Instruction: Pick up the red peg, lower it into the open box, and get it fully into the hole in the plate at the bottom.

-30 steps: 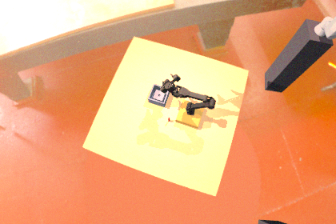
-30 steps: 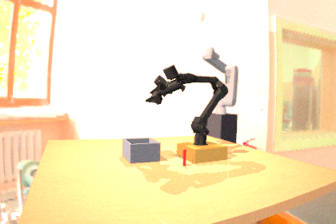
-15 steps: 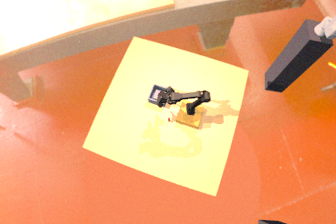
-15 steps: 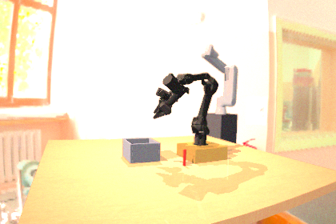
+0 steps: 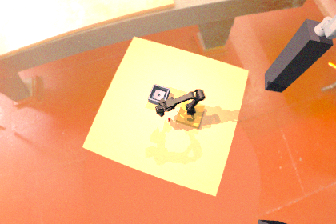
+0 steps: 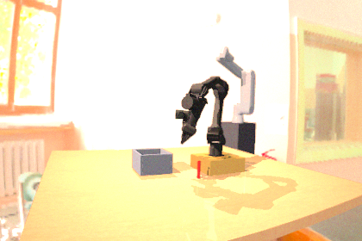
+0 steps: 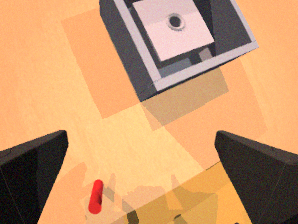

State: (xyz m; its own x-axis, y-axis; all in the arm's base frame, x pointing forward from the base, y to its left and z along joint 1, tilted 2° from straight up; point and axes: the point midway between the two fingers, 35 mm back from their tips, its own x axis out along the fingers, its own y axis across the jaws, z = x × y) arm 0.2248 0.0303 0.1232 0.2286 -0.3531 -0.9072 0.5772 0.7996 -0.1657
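Right now the red peg is 5 cm behind my gripper tip, 8 cm to the left of it and 12 cm below it. From my gripper tip the other things lie so: plate: 8 cm ahead, 14 cm to the right, 12 cm below; then grey box: 8 cm ahead, 14 cm to the right, 14 cm below.
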